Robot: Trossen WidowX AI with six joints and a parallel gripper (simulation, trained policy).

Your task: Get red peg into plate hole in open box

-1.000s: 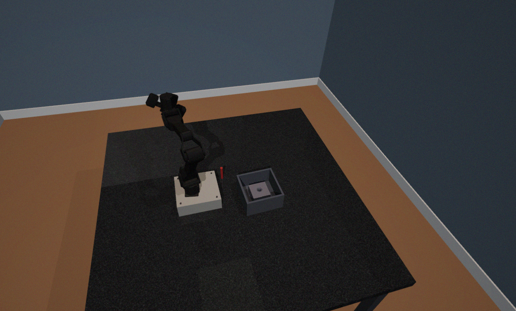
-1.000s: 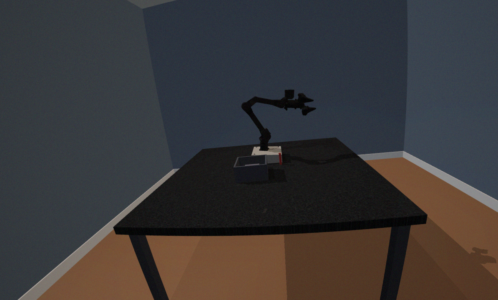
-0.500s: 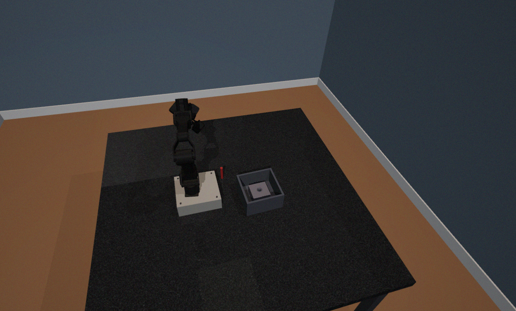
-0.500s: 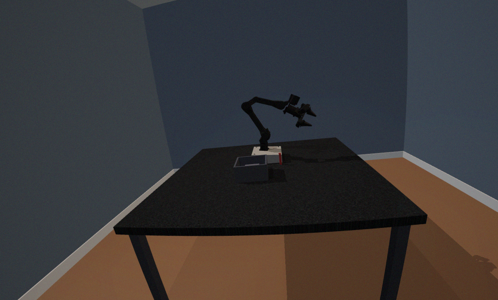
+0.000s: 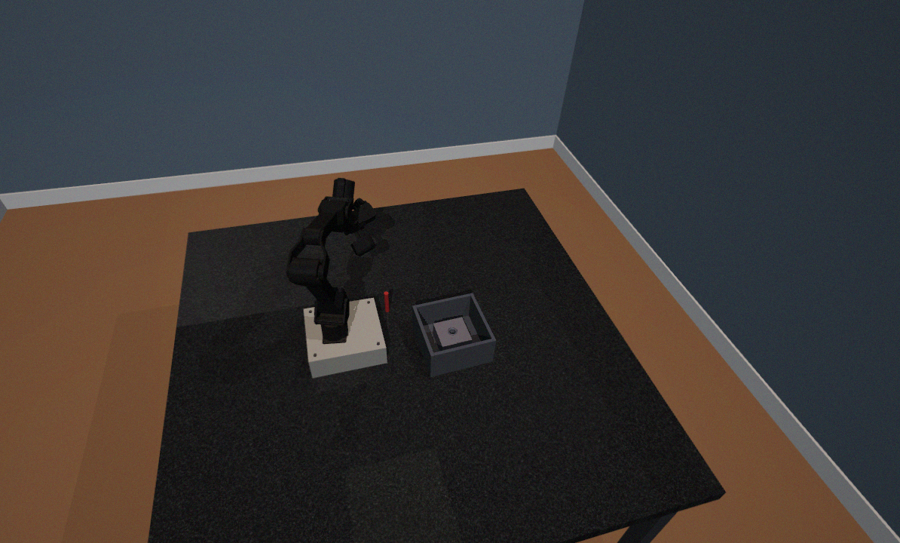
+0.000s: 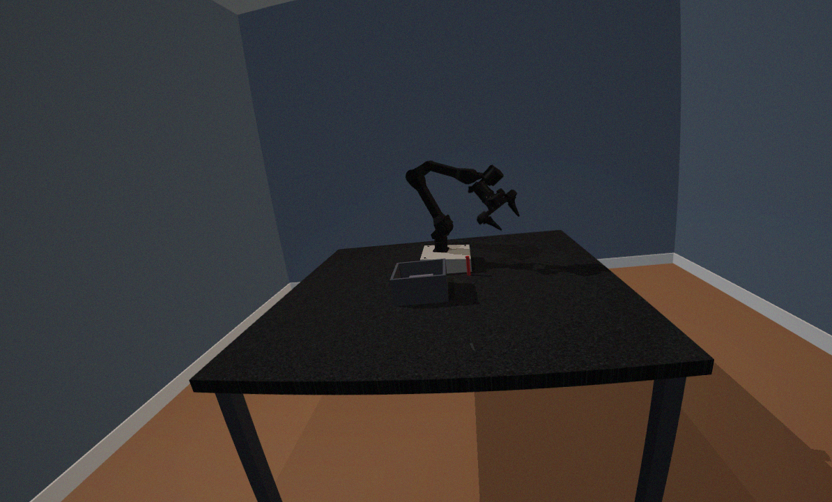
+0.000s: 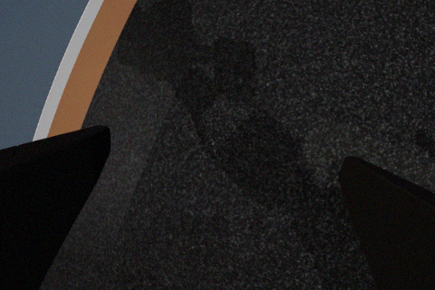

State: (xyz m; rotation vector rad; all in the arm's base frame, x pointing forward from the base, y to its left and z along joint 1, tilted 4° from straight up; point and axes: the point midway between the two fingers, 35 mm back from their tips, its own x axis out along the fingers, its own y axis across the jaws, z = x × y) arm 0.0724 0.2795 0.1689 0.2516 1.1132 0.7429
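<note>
My gripper tip is 170 mm to the left of the red peg, 150 mm above it and 70 mm short of it. The rest, counted from my gripper tip: grey box (320 mm to the right, 250 mm ahead, 160 mm below); then light grey plate (320 mm to the right, 250 mm ahead, 140 mm below).
</note>
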